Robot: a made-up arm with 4 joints.
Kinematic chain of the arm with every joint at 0, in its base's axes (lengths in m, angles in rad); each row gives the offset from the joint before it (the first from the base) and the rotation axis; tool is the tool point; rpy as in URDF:
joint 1: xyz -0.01 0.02 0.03 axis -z
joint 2: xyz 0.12 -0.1 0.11 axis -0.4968 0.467 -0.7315
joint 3: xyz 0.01 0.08 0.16 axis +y
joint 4: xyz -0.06 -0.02 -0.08 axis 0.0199 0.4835 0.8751
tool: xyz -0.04 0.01 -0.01 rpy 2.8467 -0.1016 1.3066
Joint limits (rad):
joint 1: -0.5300..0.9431
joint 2: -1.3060..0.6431
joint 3: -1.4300..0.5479
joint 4: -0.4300..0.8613
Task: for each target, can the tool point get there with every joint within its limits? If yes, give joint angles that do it. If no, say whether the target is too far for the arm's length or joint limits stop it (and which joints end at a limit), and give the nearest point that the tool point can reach.
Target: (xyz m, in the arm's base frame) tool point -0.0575 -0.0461 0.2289
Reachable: yes | joints 0.4687 -0.3134 0.2341 0.2135
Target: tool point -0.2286 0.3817 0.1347
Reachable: no: joint limits stop it (at a limit: joint 1, joint 2, joint 3, joint 4) | nearest point 0.0444 0.1170 0.2464 | short by 0.396 m
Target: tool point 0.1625 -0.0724 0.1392
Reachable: yes | joints 0.3000 0.4842 -1.0257 -0.3055
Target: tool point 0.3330 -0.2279 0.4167
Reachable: no: too far | nearest point 0.1640 -0.1058 0.1964 | short by 0.303 m
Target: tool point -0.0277 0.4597 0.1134
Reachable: no: joint limits stop it (at a limit: joint 1, joint 2, joint 3, joint 4) | nearest point 0.0444 0.1170 0.2464 | short by 0.375 m
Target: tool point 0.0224 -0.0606 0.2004
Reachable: yes | joints -0.0818 -0.3164 -0.1548 0.6276
